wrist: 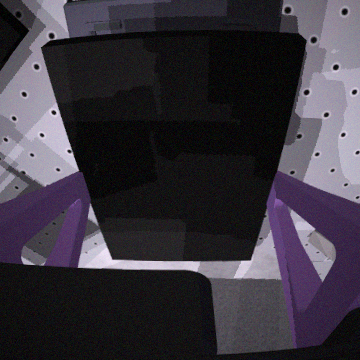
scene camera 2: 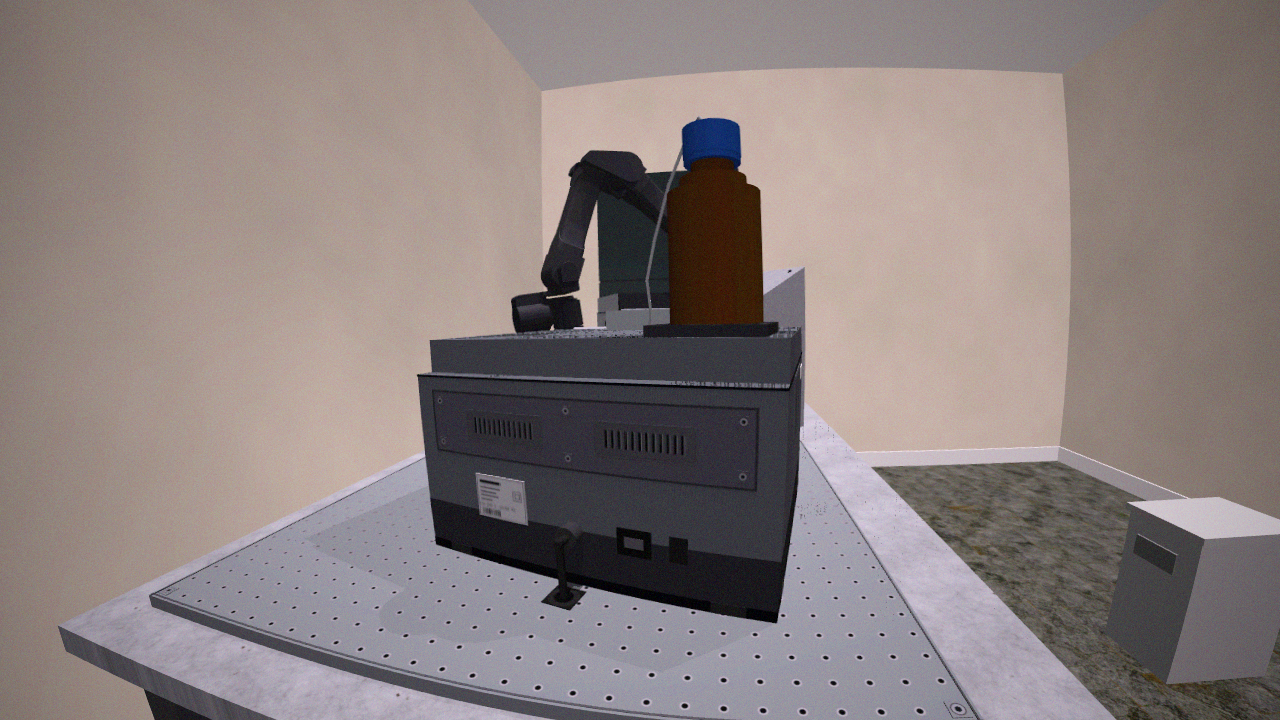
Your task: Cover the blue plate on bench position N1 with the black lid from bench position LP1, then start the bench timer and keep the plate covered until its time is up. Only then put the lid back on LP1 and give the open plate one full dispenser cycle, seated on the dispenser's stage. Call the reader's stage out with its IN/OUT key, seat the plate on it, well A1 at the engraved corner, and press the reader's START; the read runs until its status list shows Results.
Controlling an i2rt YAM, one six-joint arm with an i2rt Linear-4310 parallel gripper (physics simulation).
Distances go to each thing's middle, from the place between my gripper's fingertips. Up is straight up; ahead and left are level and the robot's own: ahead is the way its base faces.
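The black lid [wrist: 178,133] is right at my hand. I also see the blue cap [scene camera 2: 708,133], which is 22 cm behind my hand, 43 cm to the left of it and 33 cm above it.
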